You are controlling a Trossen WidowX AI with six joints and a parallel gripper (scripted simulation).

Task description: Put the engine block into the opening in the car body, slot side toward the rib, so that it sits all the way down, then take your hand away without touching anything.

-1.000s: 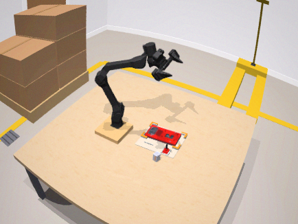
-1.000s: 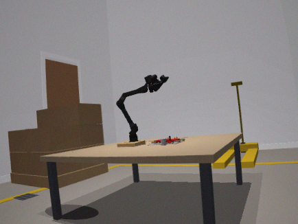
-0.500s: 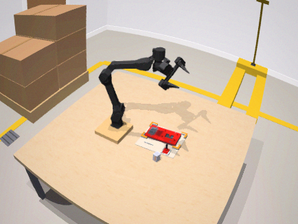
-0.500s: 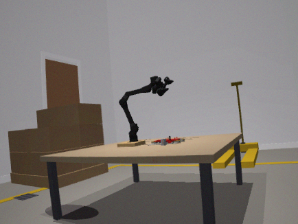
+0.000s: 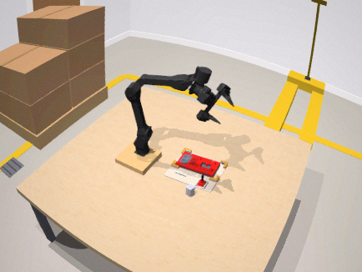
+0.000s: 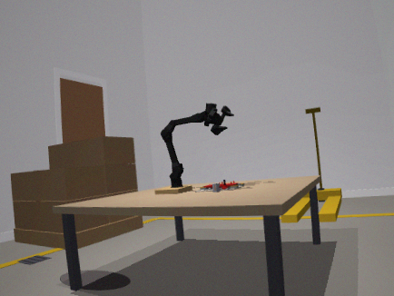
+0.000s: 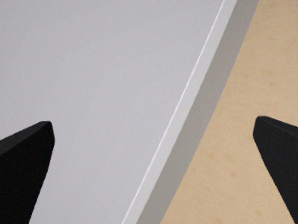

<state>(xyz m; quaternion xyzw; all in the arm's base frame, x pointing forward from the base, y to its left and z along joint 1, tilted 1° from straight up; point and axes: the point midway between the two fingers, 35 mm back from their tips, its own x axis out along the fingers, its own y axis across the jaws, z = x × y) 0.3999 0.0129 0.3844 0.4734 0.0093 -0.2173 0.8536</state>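
The grey engine block lies 80 mm behind my gripper tip, 100 mm to the right of it and 380 mm below it.
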